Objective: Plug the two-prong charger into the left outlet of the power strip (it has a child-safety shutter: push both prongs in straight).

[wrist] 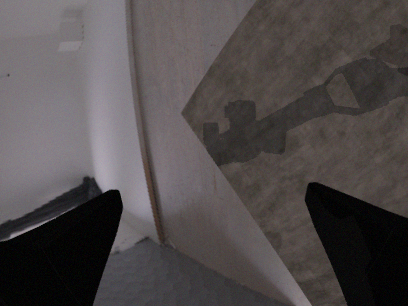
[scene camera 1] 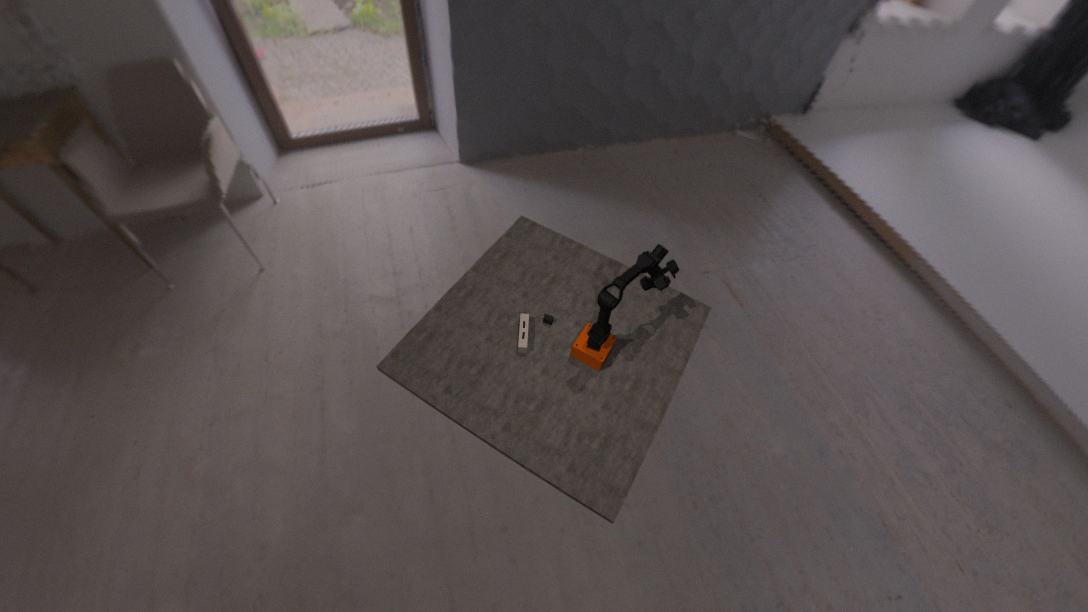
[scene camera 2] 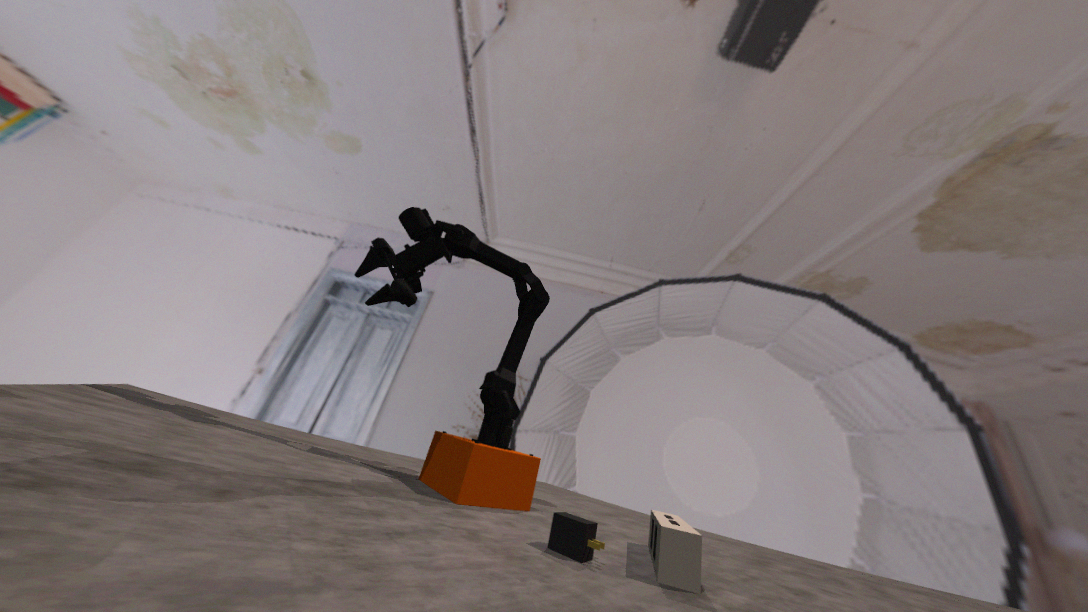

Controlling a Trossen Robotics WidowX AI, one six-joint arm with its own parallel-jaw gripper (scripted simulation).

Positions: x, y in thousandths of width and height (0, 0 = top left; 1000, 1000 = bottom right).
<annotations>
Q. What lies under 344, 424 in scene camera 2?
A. The gripper.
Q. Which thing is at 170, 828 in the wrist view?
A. The gripper.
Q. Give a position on a black two-prong charger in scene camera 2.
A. At 526, 877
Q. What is the gripper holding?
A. Nothing.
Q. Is the gripper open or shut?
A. Open.
</annotations>
